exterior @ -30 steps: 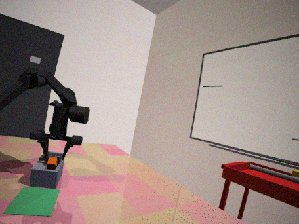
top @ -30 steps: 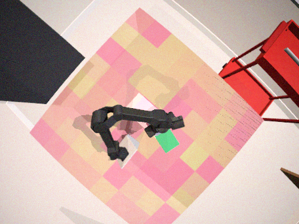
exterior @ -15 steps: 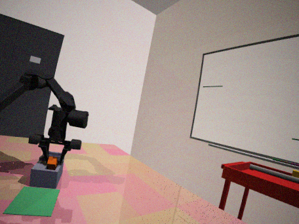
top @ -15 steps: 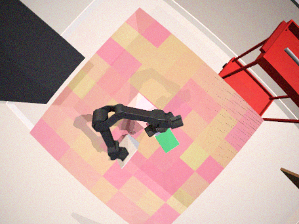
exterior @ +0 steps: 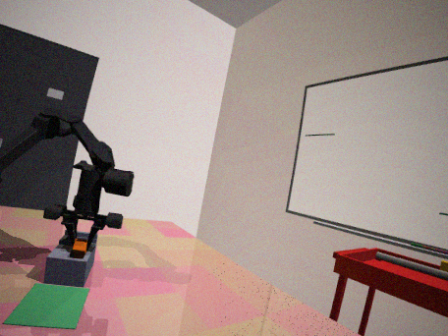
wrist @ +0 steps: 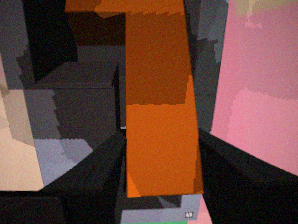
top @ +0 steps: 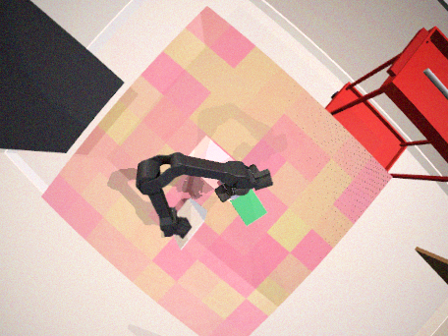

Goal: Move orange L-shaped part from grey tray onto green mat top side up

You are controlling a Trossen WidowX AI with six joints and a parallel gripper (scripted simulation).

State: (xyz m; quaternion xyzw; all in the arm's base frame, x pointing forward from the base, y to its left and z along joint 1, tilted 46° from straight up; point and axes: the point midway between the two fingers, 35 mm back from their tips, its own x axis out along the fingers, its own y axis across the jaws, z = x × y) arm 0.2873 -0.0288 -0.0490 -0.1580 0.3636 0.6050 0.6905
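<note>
Right now my gripper tip is 130 mm to the left of the green mat, 80 mm above it and 60 mm past it. Round my gripper tip: orange L-shaped part 40 mm to the left, 30 mm below.
</note>
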